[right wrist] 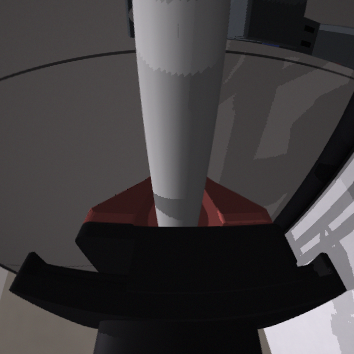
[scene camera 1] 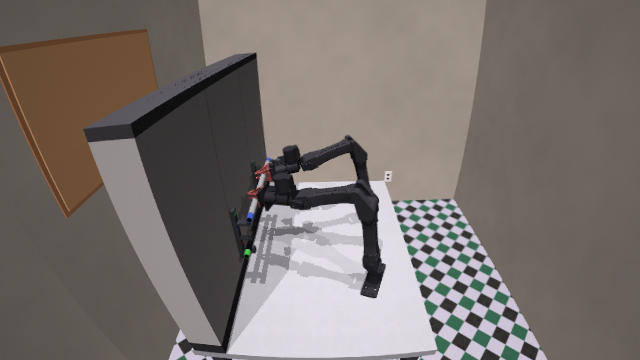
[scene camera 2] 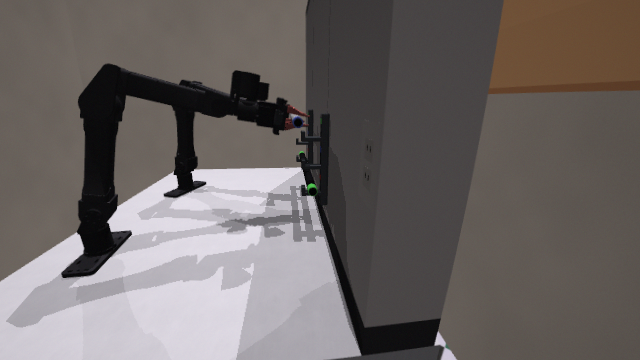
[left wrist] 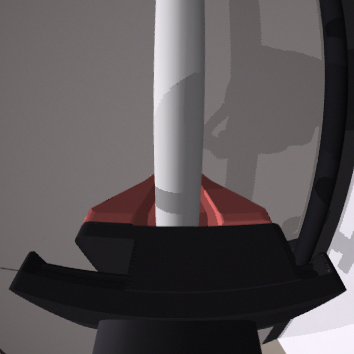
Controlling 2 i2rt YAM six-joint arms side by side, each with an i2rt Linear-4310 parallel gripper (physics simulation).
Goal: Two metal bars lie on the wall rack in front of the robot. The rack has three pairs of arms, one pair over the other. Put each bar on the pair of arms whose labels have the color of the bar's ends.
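Seen in the pictures: left gripper, fingertip midpoint: [scene camera 1: 248, 195] [scene camera 2: 304, 117] [left wrist: 177, 175]; right gripper, fingertip midpoint: [scene camera 1: 255, 175] [scene camera 2: 309, 121]; left arm's base, link origin: [scene camera 1: 373, 279] [scene camera 2: 186, 189]; right arm's base, link origin: [scene camera 2: 101, 252].
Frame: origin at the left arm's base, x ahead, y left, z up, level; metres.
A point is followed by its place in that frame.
The blue-ended bar [scene camera 1: 253, 207] @(y 0.104, x 0.475, z 0.346 m) [scene camera 2: 298, 121] @(y -0.298, x 0.641, z 0.337 m) [left wrist: 179, 100] @(y -0.048, x 0.528, z 0.336 m) [right wrist: 181, 110] @(y -0.228, x 0.599, z 0.336 m) is pale and roughly level, held off the rack, higher than the top arms and slightly out from their tips. My left gripper [scene camera 1: 256, 193] @(y 0.015, x 0.560, z 0.328 m) [left wrist: 177, 175] @(y 0.015, x 0.560, z 0.328 m) and my right gripper [scene camera 1: 263, 173] @(y -0.141, x 0.621, z 0.327 m) [right wrist: 177, 174] @(y -0.141, x 0.621, z 0.327 m) are both shut on it, the right one nearer the far end. The green-ended bar [scene camera 1: 247, 253] @(y 0.186, x 0.487, z 0.168 m) [scene camera 2: 312, 189] @(y -0.279, x 0.671, z 0.163 m) is dark and lies on the lowest arms. The wall rack [scene camera 1: 234, 225] [scene camera 2: 325, 160] has green labels at the top, blue in the middle and red lowest, small in scene camera 2.
The rack hangs on a grey wall panel [scene camera 1: 185, 165] @(y 0.381, x 0.465, z 0.668 m) [scene camera 2: 350, 125] @(y -0.436, x 0.781, z 0.343 m) along the edge of the white table [scene camera 1: 320, 320] @(y 0.271, x 0.142, z 0.000 m) [scene camera 2: 200, 300] @(y -0.543, x 0.512, z 0.000 m). Both arms reach over the table. A black strip runs along the panel's foot. An orange board [scene camera 1: 100, 100] hangs on the wall behind the panel.
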